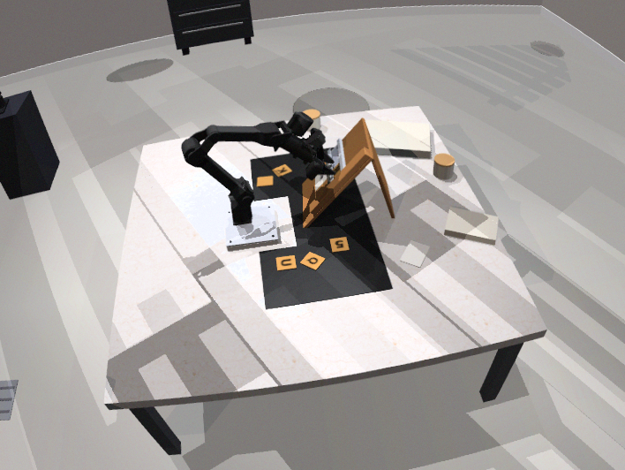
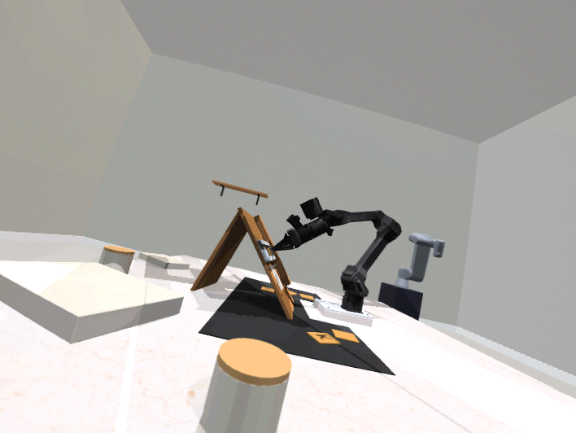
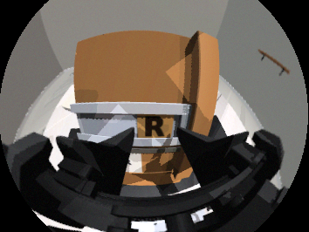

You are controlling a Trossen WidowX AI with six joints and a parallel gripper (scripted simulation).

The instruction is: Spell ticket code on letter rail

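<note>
The orange letter tile lies 1 cm ahead of my gripper tip and 1 cm below it. Also, from my gripper tip: white ticket (3 cm behind, 7 cm to the left, 8 cm below); then black mat (13 cm behind, 2 cm to the right, 17 cm below); then white card (20 cm ahead, 28 cm to the right, 17 cm below).
</note>
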